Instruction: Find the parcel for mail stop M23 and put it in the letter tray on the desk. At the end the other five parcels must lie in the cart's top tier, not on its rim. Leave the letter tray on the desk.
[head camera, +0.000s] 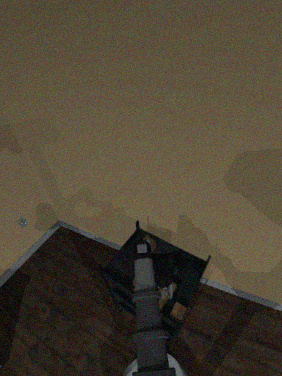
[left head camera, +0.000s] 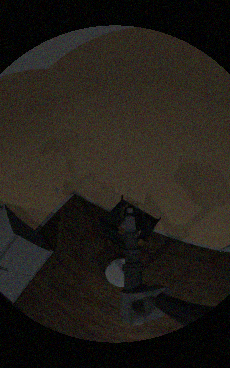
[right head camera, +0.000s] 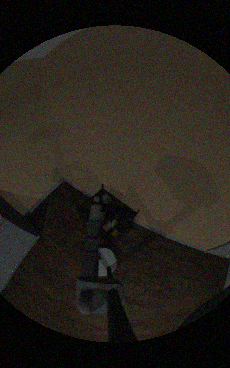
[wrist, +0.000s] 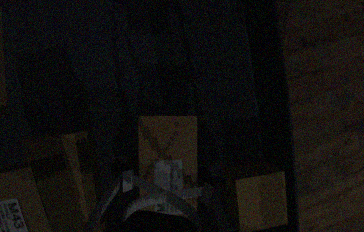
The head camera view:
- dark three-tier cart: 120, 270
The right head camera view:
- dark three-tier cart: 123, 218
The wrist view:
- dark three-tier cart: 72, 72
